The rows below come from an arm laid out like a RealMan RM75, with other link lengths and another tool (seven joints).
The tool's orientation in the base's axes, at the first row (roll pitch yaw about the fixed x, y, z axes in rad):
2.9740 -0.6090 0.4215
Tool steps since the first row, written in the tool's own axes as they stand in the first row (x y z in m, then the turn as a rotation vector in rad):
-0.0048 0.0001 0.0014 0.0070 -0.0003 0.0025
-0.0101 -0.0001 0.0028 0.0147 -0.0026 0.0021
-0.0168 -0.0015 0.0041 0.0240 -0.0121 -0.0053
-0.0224 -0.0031 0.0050 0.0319 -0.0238 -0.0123
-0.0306 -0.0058 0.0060 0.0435 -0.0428 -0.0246
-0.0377 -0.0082 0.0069 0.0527 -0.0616 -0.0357
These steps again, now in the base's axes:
-0.0027 -0.0016 -0.0039 0.0066 0.0028 0.0019
-0.0060 -0.0031 -0.0081 0.0114 0.0075 0.0064
-0.0107 -0.0039 -0.0131 0.0110 0.0190 0.0164
-0.0148 -0.0042 -0.0173 0.0092 0.0321 0.0249
-0.0212 -0.0044 -0.0232 0.0047 0.0528 0.0389
-0.0268 -0.0044 -0.0283 -0.0009 0.0727 0.0506

